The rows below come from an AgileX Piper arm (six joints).
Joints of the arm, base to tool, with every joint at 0 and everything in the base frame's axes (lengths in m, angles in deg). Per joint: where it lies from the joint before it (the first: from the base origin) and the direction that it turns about. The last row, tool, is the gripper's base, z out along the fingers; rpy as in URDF.
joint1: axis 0 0 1 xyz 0.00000 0.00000 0.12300
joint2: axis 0 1 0 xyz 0.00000 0.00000 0.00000
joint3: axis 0 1 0 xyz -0.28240 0.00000 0.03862
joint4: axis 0.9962 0 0.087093 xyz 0.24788 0.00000 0.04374
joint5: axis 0 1 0 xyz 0.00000 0.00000 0.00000
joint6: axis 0.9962 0 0.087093 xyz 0.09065 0.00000 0.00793
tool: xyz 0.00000 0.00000 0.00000 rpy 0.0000 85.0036 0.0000
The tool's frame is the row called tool.
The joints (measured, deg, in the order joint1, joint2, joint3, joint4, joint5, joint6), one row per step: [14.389, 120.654, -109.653, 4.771, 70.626, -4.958]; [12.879, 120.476, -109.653, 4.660, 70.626, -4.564]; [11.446, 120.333, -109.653, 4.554, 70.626, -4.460]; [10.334, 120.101, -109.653, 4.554, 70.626, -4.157]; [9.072, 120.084, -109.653, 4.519, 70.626, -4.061]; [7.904, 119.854, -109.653, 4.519, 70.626, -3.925]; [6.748, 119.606, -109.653, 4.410, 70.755, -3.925]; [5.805, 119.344, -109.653, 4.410, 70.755, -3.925]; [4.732, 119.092, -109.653, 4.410, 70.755, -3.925]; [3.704, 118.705, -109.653, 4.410, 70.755, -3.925]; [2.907, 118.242, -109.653, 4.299, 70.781, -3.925]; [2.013, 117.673, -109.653, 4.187, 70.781, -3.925]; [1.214, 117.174, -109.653, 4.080, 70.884, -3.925]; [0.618, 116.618, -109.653, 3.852, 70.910, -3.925]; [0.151, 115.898, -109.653, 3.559, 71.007, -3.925]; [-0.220, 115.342, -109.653, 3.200, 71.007, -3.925]
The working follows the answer.
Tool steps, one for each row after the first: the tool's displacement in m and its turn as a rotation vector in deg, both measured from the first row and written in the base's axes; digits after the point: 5 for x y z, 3 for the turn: [0.00262, -0.01173, 0.00138, 0.017, -0.148, -1.880]; [0.00486, -0.02291, 0.00249, -0.033, -0.298, -3.404]; [0.00610, -0.03154, 0.00431, 0.079, -0.486, -4.809]; [0.00789, -0.04131, 0.00444, 0.064, -0.499, -6.161]; [0.00883, -0.05041, 0.00624, 0.135, -0.709, -7.460]; [0.00935, -0.05961, 0.00811, 0.045, -0.848, -8.596]; [0.00962, -0.06698, 0.01016, 0.086, -1.107, -9.539]; [0.00989, -0.07535, 0.01212, 0.120, -1.356, -10.612]; [0.00963, -0.08339, 0.01513, 0.172, -1.740, -11.640]; [0.00885, -0.08979, 0.01870, 0.120, -2.191, -12.426]; [0.00775, -0.09692, 0.02309, 0.078, -2.774, -13.311]; [0.00650, -0.10328, 0.02687, 0.011, -3.183, -14.095]; [0.00506, -0.10822, 0.03111, -0.158, -3.742, -14.675]; [0.00291, -0.11224, 0.03654, -0.380, -4.401, -15.119]; [0.00130, -0.11560, 0.04074, -0.677, -5.000, -15.473]
Tool pose at each row, in the base's axes (x y z in m, rotation vector in deg; rounded; the steps above come from the unrounded poses): [0.43407, 0.11873, 0.25365, -26.522, 164.740, 8.412]; [0.43668, 0.10700, 0.25503, -23.794, 164.928, 8.080]; [0.43893, 0.09582, 0.25614, -21.596, 165.033, 7.712]; [0.44017, 0.08719, 0.25796, -19.538, 165.025, 7.584]; [0.44195, 0.07742, 0.25809, -17.587, 165.184, 7.330]; [0.44290, 0.06832, 0.25989, -15.693, 165.106, 7.155]; [0.44341, 0.05912, 0.26176, -14.068, 165.096, 6.796]; [0.44369, 0.05175, 0.26381, -12.700, 164.913, 6.626]; [0.44396, 0.04338, 0.26577, -11.150, 164.738, 6.425]; [0.44369, 0.03534, 0.26878, -9.667, 164.412, 6.223]; [0.44292, 0.02894, 0.27235, -8.558, 164.019, 5.899]; [0.44182, 0.02181, 0.27673, -7.312, 163.491, 5.540]; [0.44057, 0.01545, 0.28052, -6.216, 163.127, 5.207]; [0.43912, 0.01051, 0.28476, -5.439, 162.625, 4.731]; [0.43698, 0.00649, 0.29019, -4.870, 162.030, 4.182]; [0.43537, 0.00313, 0.29439, -4.442, 161.503, 3.560]

